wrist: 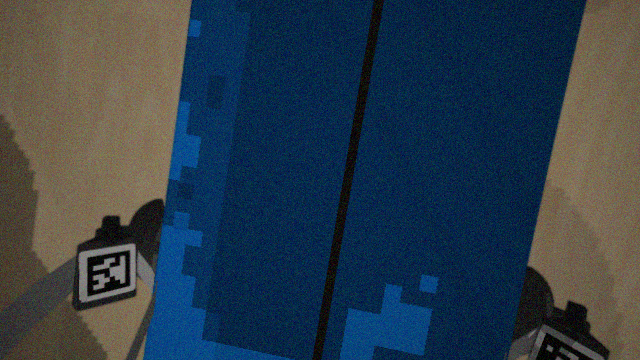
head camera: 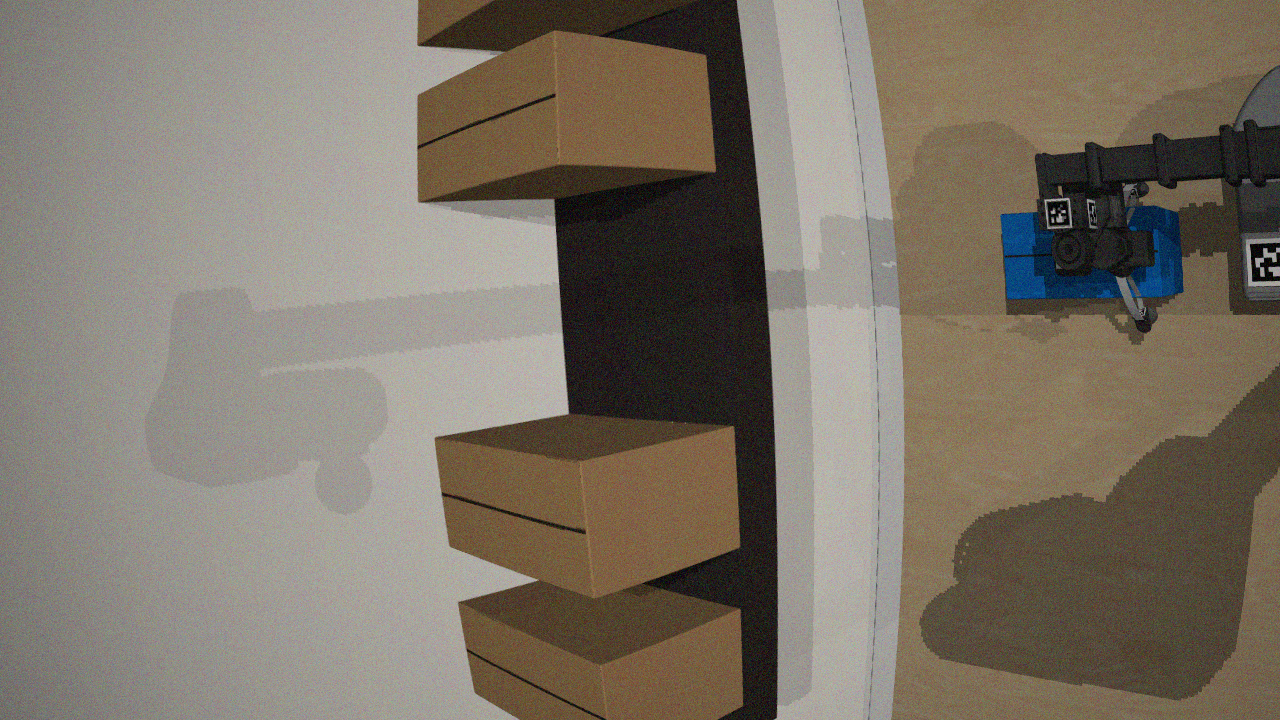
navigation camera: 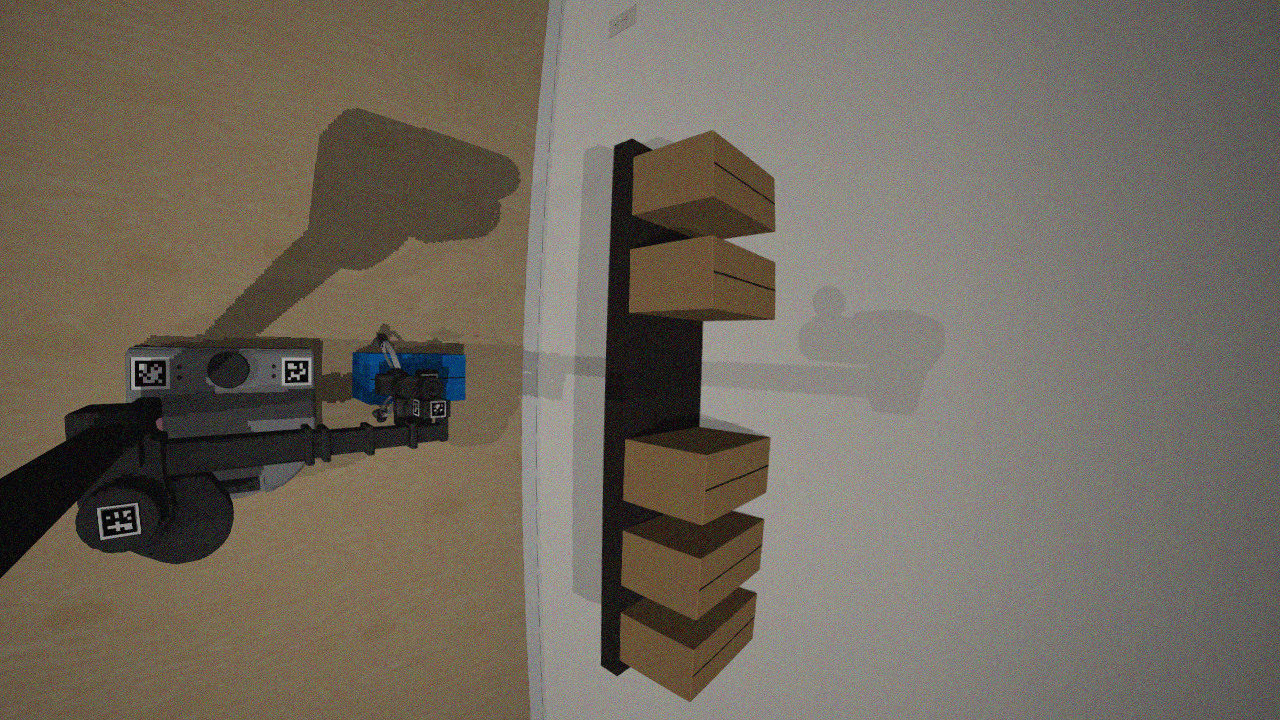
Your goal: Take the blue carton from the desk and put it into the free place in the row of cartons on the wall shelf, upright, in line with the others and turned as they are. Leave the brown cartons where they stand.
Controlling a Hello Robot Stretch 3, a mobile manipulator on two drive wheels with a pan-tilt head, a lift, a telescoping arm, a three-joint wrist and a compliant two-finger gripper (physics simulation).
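Frame: origin at the robot's base, x right, y back, z down, level; metres.
Where they show: robot's base at its link origin: point(navigation camera: 229, 367).
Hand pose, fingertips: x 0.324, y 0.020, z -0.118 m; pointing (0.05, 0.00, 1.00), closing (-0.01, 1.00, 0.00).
Each offset is from my fingertips to the top centre of the thing. "spot": to the spot under its first point. Level surfaces: height alone.
The blue carton @(spot: dx +0.181, dy -0.031, dz -0.062 m) point(head camera: 1023, 279) point(navigation camera: 454, 376) point(wrist: 280, 150) is on the wooden surface beside the robot base, a dark line running along its top face. Whether its underside touches the surface is hidden. My gripper point(head camera: 1140, 255) point(navigation camera: 382, 373) point(wrist: 331, 260) is over it from above, with one fingertip pressed against each long side; it is shut on the carton. The dark wall shelf @(dz -0.585 m) point(head camera: 666, 313) point(navigation camera: 657, 367) shows a free place between brown cartons. In the head view one brown carton @(dx +0.395, dy +0.149, dz -0.765 m) point(head camera: 635, 111) stands above the gap and another @(dx +0.398, dy -0.209, dz -0.765 m) point(head camera: 662, 505) below it.
In the navigation view two brown cartons @(spot: dx +0.273, dy -0.196, dz -0.683 m) point(navigation camera: 671, 282) @(dx +0.400, dy -0.395, dz -0.765 m) point(navigation camera: 671, 192) stand above the gap and three @(spot: dx +0.271, dy +0.135, dz -0.677 m) point(navigation camera: 662, 474) @(dx +0.394, dy +0.329, dz -0.765 m) point(navigation camera: 657, 568) @(dx +0.392, dy +0.508, dz -0.765 m) point(navigation camera: 653, 649) below. My arm point(head camera: 1154, 159) point(navigation camera: 241, 450) runs alongside the blue carton. The robot base point(navigation camera: 228, 407) is close to its near end.
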